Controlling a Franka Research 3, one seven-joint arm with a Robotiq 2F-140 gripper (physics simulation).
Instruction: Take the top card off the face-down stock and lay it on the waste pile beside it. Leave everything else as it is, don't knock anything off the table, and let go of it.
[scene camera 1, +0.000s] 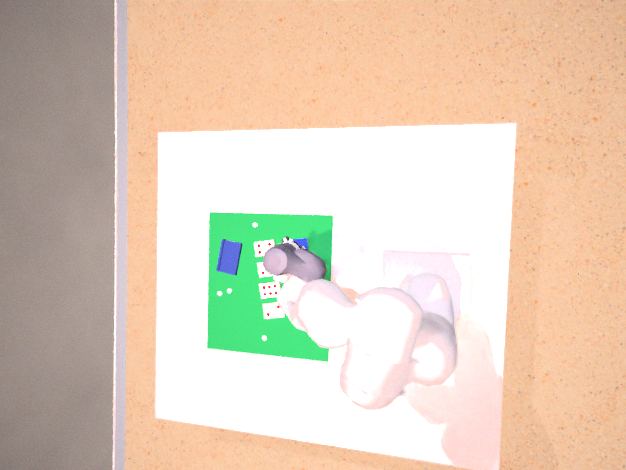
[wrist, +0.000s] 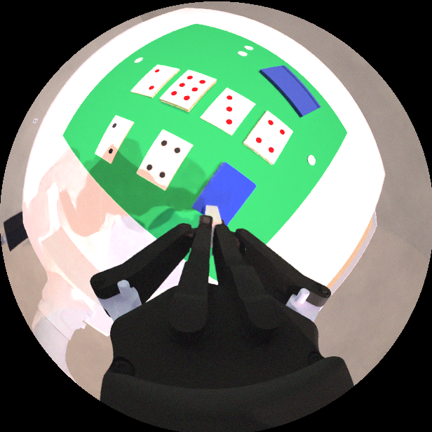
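The face-down stock (scene camera 1: 301, 243) (wrist: 230, 187) is a blue-backed pile lying flat on the green mat (scene camera 1: 232, 323) (wrist: 300, 145). My gripper (wrist: 210, 214) is shut and empty, its fingertips together in front of the near edge of the stock in the wrist view. Whether they touch it, I cannot tell. In scene camera 1, the arm hides most of the gripper and part of the stock. A face-up pile with four black dots (wrist: 165, 160) lies beside the stock, apart from it, and looks like the waste pile. The arm hides it in scene camera 1.
A face-up card with two black dots (wrist: 114, 139) lies beyond the four-dot pile. Red-dotted cards lie in a row, including a six (scene camera 1: 269, 290) (wrist: 188, 90) and a four (scene camera 1: 263, 248) (wrist: 268, 137). A blue box (scene camera 1: 229, 257) (wrist: 291, 90) and several small white discs are on the mat.
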